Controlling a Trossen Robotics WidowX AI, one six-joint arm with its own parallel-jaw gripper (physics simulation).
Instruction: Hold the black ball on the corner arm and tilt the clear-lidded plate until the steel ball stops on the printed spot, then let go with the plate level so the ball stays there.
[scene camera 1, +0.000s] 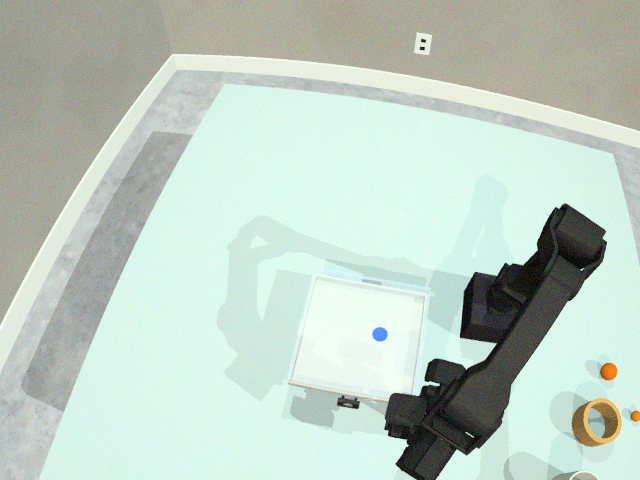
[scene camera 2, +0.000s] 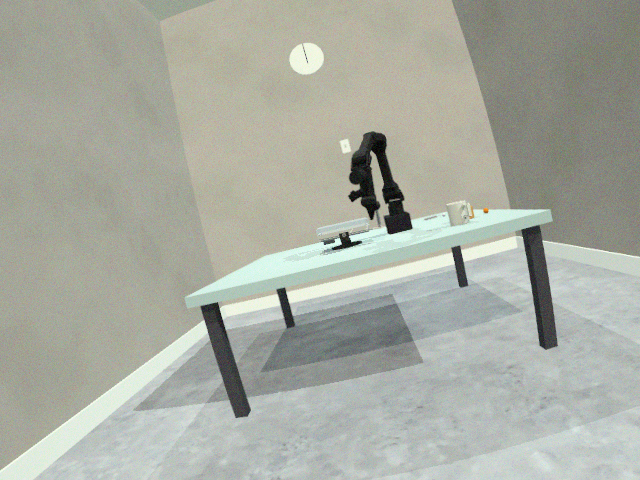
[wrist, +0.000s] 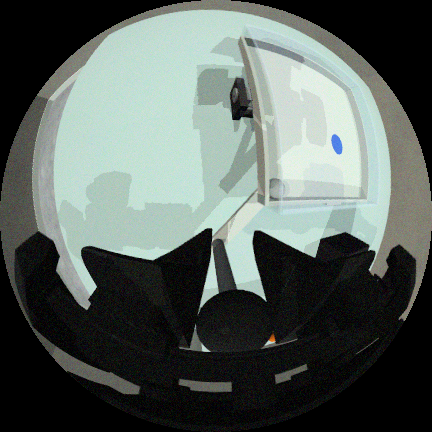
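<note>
The clear-lidded square plate (scene camera 1: 336, 315) (scene camera 2: 343, 227) (wrist: 295, 150) stands on a black pivot stand (scene camera 2: 345, 239). Its tilt is too slight to judge. The blue printed spot (scene camera 1: 379, 334) (wrist: 337, 144) lies right of the plate's middle in scene camera 1. The steel ball (wrist: 277, 188) rests in the plate corner nearest the corner arm, off the spot; it does not show in scene camera 1. The pale corner arm (wrist: 240, 217) leads to a dark post (wrist: 226, 272) with the black ball (wrist: 234, 320) on it. My gripper (wrist: 232, 235) (scene camera 2: 372, 215) is shut on the black ball, beside that corner.
A black bracket (scene camera 1: 347, 401) (wrist: 240, 100) sits at the plate's near side. The robot's base (scene camera 1: 478, 310) (scene camera 2: 398, 222) stands right of the plate. Further right are two orange balls (scene camera 1: 608, 370) (scene camera 1: 635, 415), an orange ring (scene camera 1: 580, 424) and a white mug (scene camera 2: 456, 212).
</note>
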